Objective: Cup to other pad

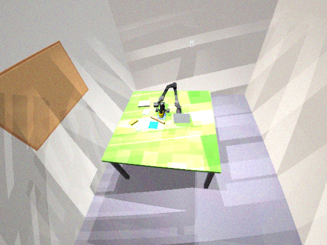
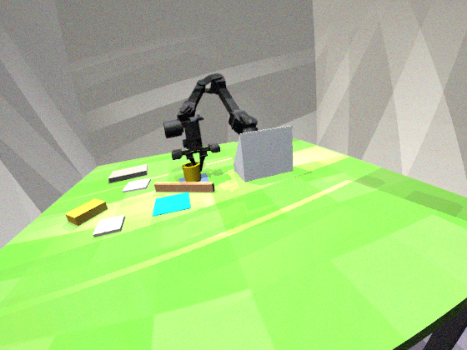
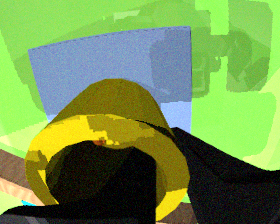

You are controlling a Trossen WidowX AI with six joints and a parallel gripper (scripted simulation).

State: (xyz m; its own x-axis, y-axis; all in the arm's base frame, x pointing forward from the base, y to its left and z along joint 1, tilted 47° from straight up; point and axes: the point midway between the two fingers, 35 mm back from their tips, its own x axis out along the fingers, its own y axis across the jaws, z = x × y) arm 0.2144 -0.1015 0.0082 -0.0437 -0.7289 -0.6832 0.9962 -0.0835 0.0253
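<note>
Now: gripper tip 3 cm short of the pale blue pad and 4 cm above it. Round my gripper tip: yellow cup: 2 cm ahead; then brown bar: 8 cm ahead, 7 cm to the left, 3 cm below; then cyan pad: 13 cm ahead, 15 cm to the left, 4 cm below.
</note>
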